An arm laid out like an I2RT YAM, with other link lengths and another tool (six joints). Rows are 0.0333 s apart.
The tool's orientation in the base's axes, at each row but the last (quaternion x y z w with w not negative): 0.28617 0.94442 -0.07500 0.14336; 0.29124 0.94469 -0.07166 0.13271; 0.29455 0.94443 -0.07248 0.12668; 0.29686 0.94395 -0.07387 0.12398; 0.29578 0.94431 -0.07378 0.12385; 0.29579 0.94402 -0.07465 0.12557; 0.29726 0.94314 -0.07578 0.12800; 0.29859 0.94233 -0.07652 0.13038; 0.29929 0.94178 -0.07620 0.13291; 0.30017 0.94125 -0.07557 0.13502; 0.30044 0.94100 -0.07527 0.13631; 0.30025 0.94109 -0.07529 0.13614; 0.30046 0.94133 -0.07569 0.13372
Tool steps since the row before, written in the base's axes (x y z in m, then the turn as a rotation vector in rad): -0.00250 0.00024 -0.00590 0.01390 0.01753 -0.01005; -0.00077 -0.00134 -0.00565 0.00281 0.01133 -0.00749; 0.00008 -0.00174 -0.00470 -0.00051 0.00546 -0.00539; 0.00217 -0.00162 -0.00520 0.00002 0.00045 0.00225; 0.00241 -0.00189 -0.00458 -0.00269 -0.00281 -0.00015; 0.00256 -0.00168 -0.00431 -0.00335 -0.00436 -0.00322; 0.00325 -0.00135 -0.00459 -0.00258 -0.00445 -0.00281; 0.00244 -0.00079 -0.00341 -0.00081 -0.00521 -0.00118; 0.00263 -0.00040 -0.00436 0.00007 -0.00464 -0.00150; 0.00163 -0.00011 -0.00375 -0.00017 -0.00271 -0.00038; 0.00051 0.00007 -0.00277 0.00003 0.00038 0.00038; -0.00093 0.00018 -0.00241 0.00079 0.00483 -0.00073; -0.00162 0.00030 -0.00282 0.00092 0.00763 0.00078
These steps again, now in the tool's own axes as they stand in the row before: 0.00396 -0.00086 0.00497 0.00120 0.02287 0.00877; 0.00155 -0.00121 0.00552 0.00598 0.01133 0.00533; 0.00033 -0.00108 0.00488 0.00486 0.00450 0.00391; -0.00115 0.00028 0.00574 -0.00040 0.00023 -0.00225; -0.00166 0.00015 0.00525 0.00066 -0.00383 0.00023; -0.00173 0.00040 0.00498 0.00121 -0.00527 0.00337; -0.00198 0.00110 0.00532 0.00044 -0.00492 0.00315; -0.00136 0.00101 0.00392 -0.00185 -0.00461 0.00212; -0.00099 0.00149 0.00478 -0.00213 -0.00362 0.00248; -0.00021 0.00109 0.00394 -0.00123 -0.00227 0.00093; 0.00048 0.00052 0.00273 0.00007 0.00030 -0.00044; 0.00155 -0.00025 0.00206 0.00223 0.00441 -0.00022; 0.00227 -0.00053 0.00229 0.00321 0.00666 -0.00225
